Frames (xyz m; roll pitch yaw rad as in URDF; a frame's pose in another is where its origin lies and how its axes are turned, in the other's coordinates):
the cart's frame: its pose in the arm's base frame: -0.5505 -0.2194 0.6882 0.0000 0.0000 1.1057
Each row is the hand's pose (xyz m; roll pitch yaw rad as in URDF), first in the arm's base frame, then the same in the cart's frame.
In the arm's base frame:
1: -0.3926 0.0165 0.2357 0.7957 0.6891 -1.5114
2: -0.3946 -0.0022 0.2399 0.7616 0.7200 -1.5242
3: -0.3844 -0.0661 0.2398 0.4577 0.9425 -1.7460
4: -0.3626 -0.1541 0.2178 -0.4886 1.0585 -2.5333
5: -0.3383 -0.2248 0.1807 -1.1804 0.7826 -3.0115
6: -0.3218 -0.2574 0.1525 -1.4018 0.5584 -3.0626
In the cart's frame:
1: 0.2817 -0.0353 -0.4525 0.7957 0.6891 -2.6171
2: 0.2641 -0.0419 -0.4483 0.7616 0.7200 -2.6299
3: 0.2115 -0.0797 -0.4484 0.4577 0.9425 -2.8517
4: 0.1426 -0.1387 -0.4704 -0.4886 1.0585 2.6442
5: 0.0903 -0.1921 -0.5075 -1.1804 0.7826 2.1660
6: 0.0686 -0.2215 -0.5357 -1.4018 0.5584 2.1149

